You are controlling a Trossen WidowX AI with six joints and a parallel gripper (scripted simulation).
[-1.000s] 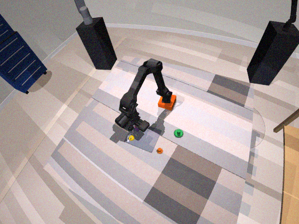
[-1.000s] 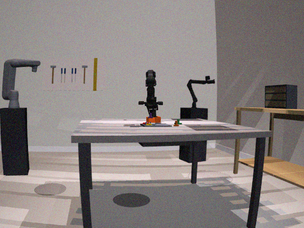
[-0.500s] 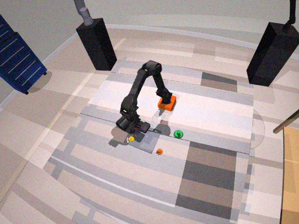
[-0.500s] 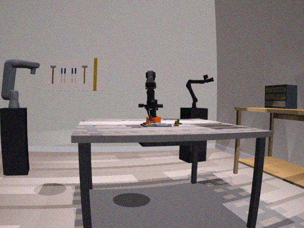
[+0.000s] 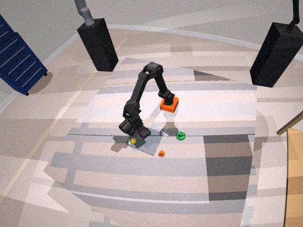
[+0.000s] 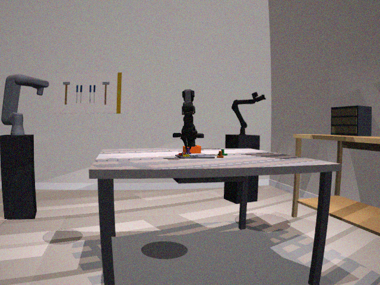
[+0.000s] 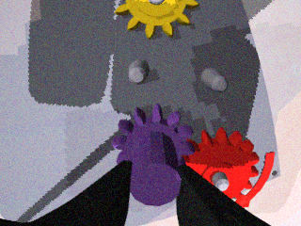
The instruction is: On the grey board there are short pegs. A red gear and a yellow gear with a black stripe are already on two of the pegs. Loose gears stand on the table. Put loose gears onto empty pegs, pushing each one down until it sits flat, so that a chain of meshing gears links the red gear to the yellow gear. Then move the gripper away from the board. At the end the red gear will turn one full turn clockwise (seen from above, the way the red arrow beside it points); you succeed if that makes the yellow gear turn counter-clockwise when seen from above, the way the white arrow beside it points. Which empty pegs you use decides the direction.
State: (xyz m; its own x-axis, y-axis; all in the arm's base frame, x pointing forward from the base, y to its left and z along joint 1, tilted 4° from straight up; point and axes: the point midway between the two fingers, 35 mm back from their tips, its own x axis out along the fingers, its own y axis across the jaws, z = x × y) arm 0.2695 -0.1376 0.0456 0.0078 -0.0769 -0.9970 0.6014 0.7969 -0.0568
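The purple gear lies 1 cm below my gripper tip. Round my gripper tip: green gear: 3 cm behind, 27 cm to the left, 3 cm below; yellow gear: 6 cm ahead, 4 cm to the right, 3 cm below; orange gear: 11 cm ahead, 17 cm to the left, 3 cm below.
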